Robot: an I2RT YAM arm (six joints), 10 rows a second.
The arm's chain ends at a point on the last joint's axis. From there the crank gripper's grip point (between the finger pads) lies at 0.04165 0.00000 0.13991 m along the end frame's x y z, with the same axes.
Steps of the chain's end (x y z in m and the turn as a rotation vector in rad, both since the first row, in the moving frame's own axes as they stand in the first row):
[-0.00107 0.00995 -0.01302 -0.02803 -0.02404 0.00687]
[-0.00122 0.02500 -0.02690 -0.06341 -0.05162 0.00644]
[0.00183 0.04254 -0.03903 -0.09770 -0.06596 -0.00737]
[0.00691 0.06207 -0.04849 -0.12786 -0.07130 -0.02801]
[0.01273 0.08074 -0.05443 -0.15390 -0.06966 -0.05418]
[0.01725 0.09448 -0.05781 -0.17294 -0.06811 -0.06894]
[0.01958 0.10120 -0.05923 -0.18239 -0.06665 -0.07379]
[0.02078 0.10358 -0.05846 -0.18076 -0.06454 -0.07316]
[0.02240 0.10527 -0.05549 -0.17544 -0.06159 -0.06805]
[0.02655 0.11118 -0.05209 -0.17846 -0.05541 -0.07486]
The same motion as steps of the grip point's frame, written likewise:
[-0.00446 0.01416 -0.01212 -0.02803 -0.02404 0.00687]
[-0.00852 0.03417 -0.02523 -0.06341 -0.05162 0.00644]
[-0.00742 0.05604 -0.03725 -0.09770 -0.06596 -0.00737]
[-0.00290 0.07906 -0.04695 -0.12786 -0.07130 -0.02801]
[0.00345 0.10040 -0.05336 -0.15390 -0.06966 -0.05418]
[0.00842 0.11624 -0.05715 -0.17294 -0.06811 -0.06894]
[0.01105 0.12408 -0.05882 -0.18239 -0.06665 -0.07379]
[0.01254 0.12624 -0.05808 -0.18076 -0.06454 -0.07316]
[0.01450 0.12736 -0.05510 -0.17544 -0.06159 -0.06805]
[0.01960 0.13338 -0.05195 -0.17846 -0.05541 -0.07486]

